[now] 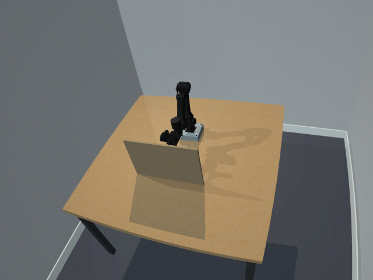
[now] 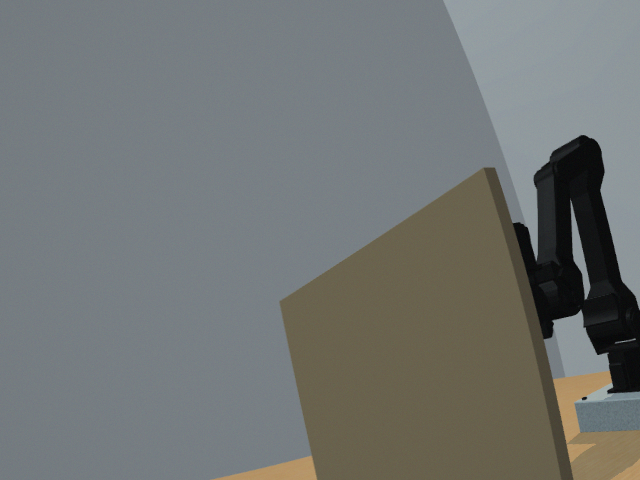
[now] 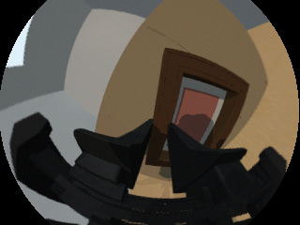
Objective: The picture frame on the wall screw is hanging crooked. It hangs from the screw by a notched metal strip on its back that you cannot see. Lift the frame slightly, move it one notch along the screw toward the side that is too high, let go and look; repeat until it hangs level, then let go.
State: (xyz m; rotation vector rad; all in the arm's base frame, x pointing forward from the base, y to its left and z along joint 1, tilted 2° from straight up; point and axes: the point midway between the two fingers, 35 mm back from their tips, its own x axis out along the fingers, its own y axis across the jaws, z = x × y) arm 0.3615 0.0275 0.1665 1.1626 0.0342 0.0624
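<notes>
My gripper tip is 10 mm short of the picture frame, 20 mm to the left of it and 50 mm above it. The rest, counted from my gripper tip: wall panel 20 mm ahead, 20 mm to the right, 60 mm below.
</notes>
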